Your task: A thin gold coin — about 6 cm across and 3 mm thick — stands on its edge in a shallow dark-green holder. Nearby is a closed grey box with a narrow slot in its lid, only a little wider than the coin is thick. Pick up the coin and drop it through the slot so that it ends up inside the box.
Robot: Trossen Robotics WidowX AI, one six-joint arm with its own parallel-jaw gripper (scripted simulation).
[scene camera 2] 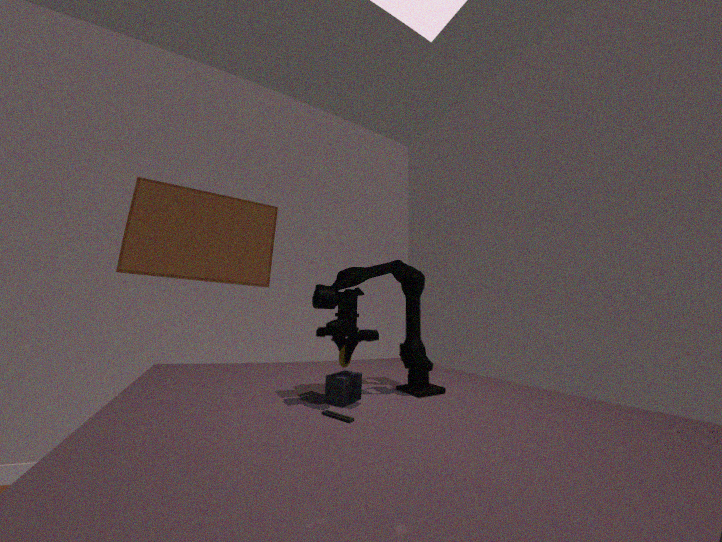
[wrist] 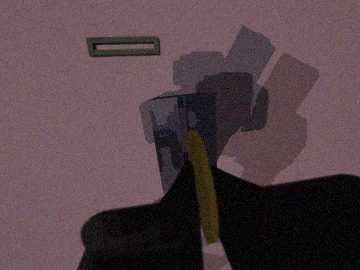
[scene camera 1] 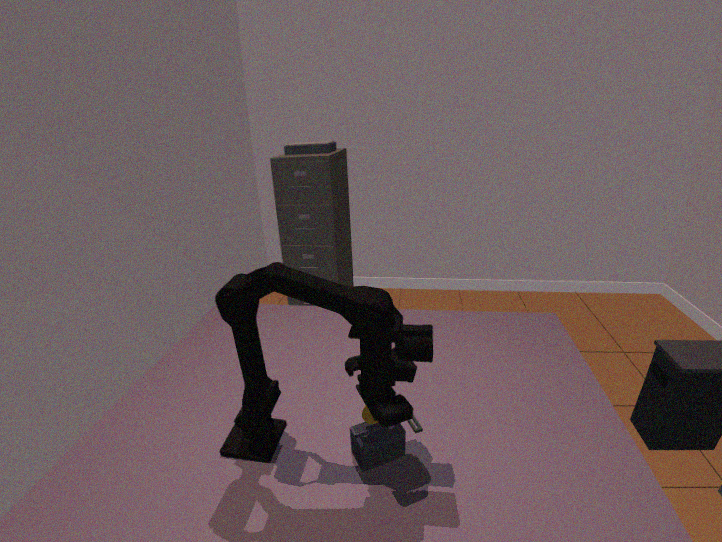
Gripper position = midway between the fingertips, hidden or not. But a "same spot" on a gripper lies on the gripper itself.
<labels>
The gripper shows in scene camera 2, in the wrist view and in scene camera 1 (376, 418). The same spot on the gripper: (wrist: 307, 217) is (scene camera 2: 337, 338).
</labels>
